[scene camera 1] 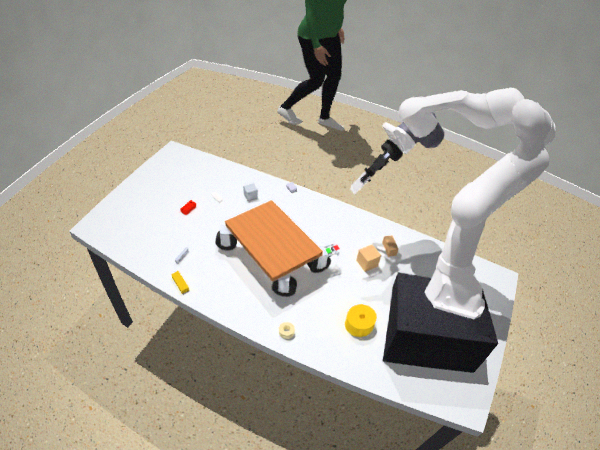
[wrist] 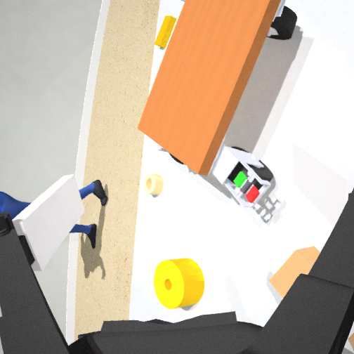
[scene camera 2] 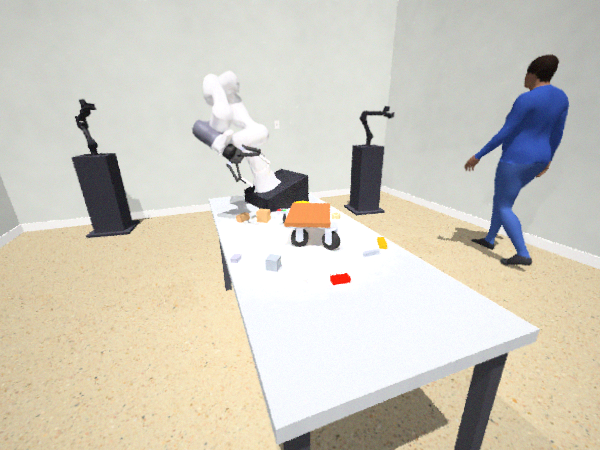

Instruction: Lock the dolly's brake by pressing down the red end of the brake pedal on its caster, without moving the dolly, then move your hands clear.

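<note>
The dolly [scene camera 1: 272, 239] [scene camera 2: 309, 214] [wrist: 205, 75] has an orange wood-grain deck and stands on black-wheeled casters on the table. A brake pedal on the caster nearest the arm's base has a red end [scene camera 1: 336, 248] [wrist: 252, 194] pointing outward and a green end [scene camera 1: 329, 250] [wrist: 240, 179] nearer the deck. The pedal's tilt is too small to tell. My gripper [scene camera 1: 357, 185] [scene camera 2: 257, 172] is open and empty, high above the table's far side in scene camera 1, well apart from the pedal. In the wrist view its fingers stand wide on either side.
An orange block [scene camera 1: 369, 258] [scene camera 2: 263, 215] and a brown block [scene camera 1: 390, 246] stand near the pedal's side. A yellow cylinder [scene camera 1: 360, 320] [wrist: 178, 283] and a cream ring [scene camera 1: 287, 330] [wrist: 153, 184] stand along the table's other side. A grey cube [scene camera 1: 250, 192] [scene camera 2: 273, 262] and red brick [scene camera 1: 188, 207] [scene camera 2: 340, 279] lie beyond the dolly.
</note>
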